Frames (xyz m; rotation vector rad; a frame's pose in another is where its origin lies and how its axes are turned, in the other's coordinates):
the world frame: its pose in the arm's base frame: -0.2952 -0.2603 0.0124 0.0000 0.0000 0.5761
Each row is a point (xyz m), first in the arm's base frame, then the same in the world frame.
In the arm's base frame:
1: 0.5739 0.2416 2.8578
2: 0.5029 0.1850 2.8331
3: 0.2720 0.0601 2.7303
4: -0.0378 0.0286 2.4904
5: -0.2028 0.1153 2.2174
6: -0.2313 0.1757 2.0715
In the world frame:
1: 1.0022 -0.0526 2.8454
2: 0.9119 -0.0613 2.8207
3: 0.6502 -0.0403 2.7179
4: 0.3732 0.1020 2.4780
5: 0.2821 0.2646 2.2050
6: 0.2911 0.3308 2.0591

